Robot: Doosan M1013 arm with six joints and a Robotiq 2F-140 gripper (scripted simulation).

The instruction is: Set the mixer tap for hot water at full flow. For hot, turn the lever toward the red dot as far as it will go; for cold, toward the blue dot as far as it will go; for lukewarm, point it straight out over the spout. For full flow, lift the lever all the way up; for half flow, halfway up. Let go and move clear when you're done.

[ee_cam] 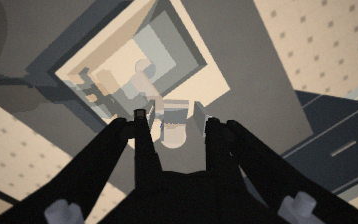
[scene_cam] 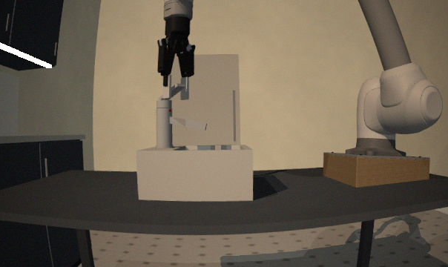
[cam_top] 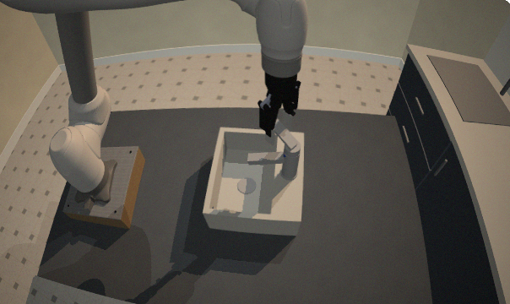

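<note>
My hand is 10 mm short of the lever, 10 mm to the left of it and 10 mm above it. From my hand the other things lie so: white sink (80 mm behind, 20 mm to the right, 260 mm below).
</note>
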